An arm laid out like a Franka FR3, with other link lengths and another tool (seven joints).
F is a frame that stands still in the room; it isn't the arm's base.
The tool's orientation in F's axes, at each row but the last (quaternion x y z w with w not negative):
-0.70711 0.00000 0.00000 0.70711
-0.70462 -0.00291 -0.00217 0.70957
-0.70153 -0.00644 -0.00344 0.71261
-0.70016 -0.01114 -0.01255 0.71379
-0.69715 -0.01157 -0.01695 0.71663
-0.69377 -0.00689 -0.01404 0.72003
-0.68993 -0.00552 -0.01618 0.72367
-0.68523 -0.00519 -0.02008 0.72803
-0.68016 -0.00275 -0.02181 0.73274
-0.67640 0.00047 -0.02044 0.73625
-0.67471 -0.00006 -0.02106 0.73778
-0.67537 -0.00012 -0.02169 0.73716
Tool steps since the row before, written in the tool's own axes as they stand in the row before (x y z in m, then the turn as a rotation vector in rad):
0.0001 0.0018 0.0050 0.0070 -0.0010 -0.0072
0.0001 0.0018 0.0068 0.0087 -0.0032 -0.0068
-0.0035 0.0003 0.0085 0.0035 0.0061 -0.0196
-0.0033 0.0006 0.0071 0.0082 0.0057 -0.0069
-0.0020 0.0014 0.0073 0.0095 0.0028 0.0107
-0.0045 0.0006 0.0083 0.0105 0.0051 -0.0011
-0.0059 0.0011 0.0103 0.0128 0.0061 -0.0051
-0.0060 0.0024 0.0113 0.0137 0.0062 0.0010
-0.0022 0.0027 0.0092 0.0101 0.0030 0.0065
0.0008 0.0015 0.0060 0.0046 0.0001 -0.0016
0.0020 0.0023 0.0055 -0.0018 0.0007 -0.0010
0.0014 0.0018 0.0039 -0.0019 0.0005 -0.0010
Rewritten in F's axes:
0.0001 0.0050 -0.0018 0.0070 -0.0072 0.0010
0.0001 0.0068 -0.0018 0.0087 -0.0068 0.0032
-0.0035 0.0085 -0.0002 0.0037 -0.0195 -0.0064
-0.0033 0.0071 -0.0006 0.0084 -0.0068 -0.0056
-0.0019 0.0074 -0.0013 0.0097 0.0107 -0.0021
-0.0044 0.0084 -0.0004 0.0106 -0.0010 -0.0048
-0.0057 0.0104 -0.0008 0.0129 -0.0050 -0.0059
-0.0057 0.0116 -0.0019 0.0139 0.0011 -0.0056
-0.0019 0.0094 -0.0021 0.0104 0.0064 -0.0022
0.0010 0.0061 -0.0010 0.0046 -0.0017 -0.0001
0.0022 0.0056 -0.0017 -0.0018 -0.0009 -0.0008
0.0016 0.0040 -0.0014 -0.0019 -0.0009 -0.0006

